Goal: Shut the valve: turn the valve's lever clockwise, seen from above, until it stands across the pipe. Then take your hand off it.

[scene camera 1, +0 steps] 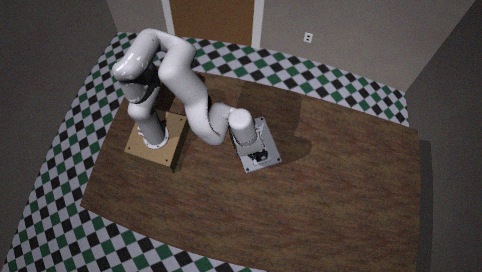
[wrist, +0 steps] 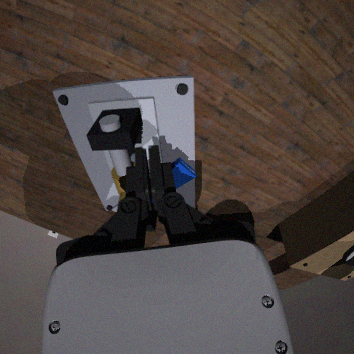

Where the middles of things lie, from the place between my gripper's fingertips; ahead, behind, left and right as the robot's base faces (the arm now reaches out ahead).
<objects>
I see my gripper 110 mm to the right of the grey base plate (scene camera 1: 247, 162) and 110 mm above it.
</objects>
